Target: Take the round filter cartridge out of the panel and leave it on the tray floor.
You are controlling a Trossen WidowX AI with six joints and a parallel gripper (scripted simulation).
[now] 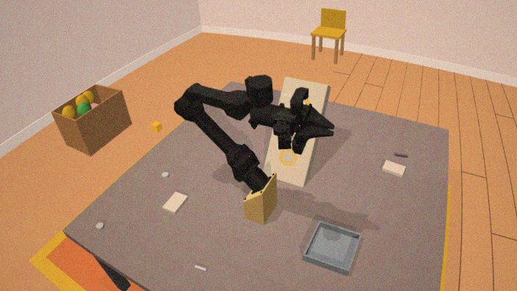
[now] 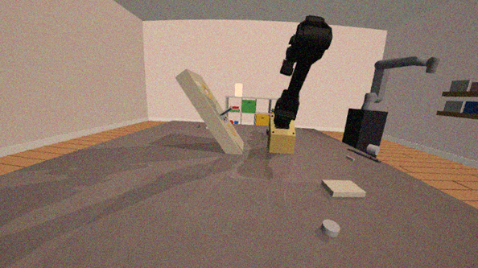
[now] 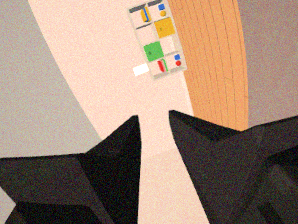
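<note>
My gripper tip is 40 cm short of the round filter cartridge, 23 cm to the right of it and 21 cm above it. The rest, counted from my gripper tip: grey tray (44 cm below, 5 cm to the right, 2 cm behind); then service panel (35 cm ahead, 28 cm below, 23 cm to the left); then dark pin (57 cm ahead, 44 cm below, 20 cm to the right).
</note>
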